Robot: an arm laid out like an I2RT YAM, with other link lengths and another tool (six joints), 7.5 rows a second.
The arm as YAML. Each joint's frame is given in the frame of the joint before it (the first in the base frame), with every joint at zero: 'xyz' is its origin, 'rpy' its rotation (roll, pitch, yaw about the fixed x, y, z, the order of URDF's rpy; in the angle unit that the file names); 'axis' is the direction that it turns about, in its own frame. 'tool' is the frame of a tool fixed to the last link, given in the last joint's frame.
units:
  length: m
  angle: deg
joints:
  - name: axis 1
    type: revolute
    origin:
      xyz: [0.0, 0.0, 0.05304]
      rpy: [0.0, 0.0, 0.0]
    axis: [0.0, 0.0, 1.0]
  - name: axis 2
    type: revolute
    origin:
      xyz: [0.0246, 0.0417, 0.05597]
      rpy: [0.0, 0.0, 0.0]
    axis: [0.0, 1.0, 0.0]
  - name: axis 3
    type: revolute
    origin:
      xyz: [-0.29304, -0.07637, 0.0]
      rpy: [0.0, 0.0, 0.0]
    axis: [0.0, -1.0, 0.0]
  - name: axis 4
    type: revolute
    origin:
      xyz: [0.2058, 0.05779, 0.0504]
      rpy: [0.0, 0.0, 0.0]
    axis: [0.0, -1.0, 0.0]
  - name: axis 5
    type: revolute
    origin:
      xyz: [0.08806, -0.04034, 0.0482]
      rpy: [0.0, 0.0, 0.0]
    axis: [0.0, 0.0, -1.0]
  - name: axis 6
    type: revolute
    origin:
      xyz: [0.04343, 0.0, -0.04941]
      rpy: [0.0, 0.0, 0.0]
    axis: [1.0, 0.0, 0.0]
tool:
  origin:
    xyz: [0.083, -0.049, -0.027]
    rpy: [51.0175, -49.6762, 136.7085]
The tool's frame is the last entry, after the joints.
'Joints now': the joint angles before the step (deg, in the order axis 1, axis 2, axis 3, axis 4, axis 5, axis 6). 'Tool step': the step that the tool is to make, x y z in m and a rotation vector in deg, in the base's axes. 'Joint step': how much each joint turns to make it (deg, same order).
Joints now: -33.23, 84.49, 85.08, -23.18, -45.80, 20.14
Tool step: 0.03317, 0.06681, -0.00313, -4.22, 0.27, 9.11
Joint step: 13.24, 0.48, 0.01, 0.25, 5.31, -2.74
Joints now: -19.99, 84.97, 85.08, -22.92, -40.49, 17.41
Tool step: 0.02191, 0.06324, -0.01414, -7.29, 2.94, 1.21
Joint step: 15.19, 1.26, 0.01, -0.99, 15.91, -1.70
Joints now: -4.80, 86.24, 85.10, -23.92, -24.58, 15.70
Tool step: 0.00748, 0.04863, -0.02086, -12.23, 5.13, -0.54
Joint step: 13.36, 3.64, 2.49, -5.57, 17.92, -4.18
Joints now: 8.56, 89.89, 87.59, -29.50, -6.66, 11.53
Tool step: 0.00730, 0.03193, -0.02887, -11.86, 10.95, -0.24
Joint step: 8.28, 9.81, 10.46, -14.01, 12.31, -1.90
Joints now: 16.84, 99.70, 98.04, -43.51, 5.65, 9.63
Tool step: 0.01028, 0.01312, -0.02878, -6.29, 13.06, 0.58
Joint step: 2.03, 12.68, 15.95, -17.63, 2.44, -0.07
